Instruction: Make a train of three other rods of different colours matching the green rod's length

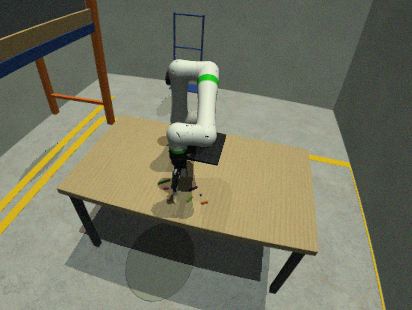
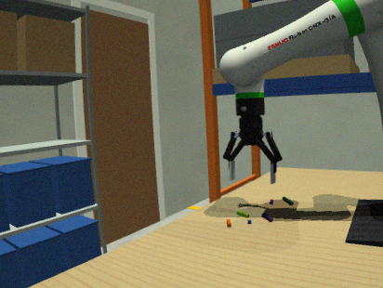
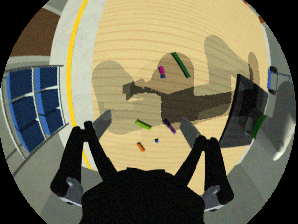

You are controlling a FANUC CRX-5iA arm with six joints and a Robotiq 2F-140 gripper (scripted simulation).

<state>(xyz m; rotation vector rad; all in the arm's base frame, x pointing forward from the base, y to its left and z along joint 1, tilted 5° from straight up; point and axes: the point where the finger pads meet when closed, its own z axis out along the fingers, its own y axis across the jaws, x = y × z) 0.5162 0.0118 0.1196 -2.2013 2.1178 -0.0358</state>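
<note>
Right now the lime rod is 6 cm to the left of my hand and 10 cm below it. The rest, counted from my hand: green rod: 8 cm behind, 13 cm to the right, 10 cm below; then purple rod: 8 cm behind, 6 cm to the left, 10 cm below; then magenta rod: 3 cm behind, 10 cm to the right, 10 cm below.
</note>
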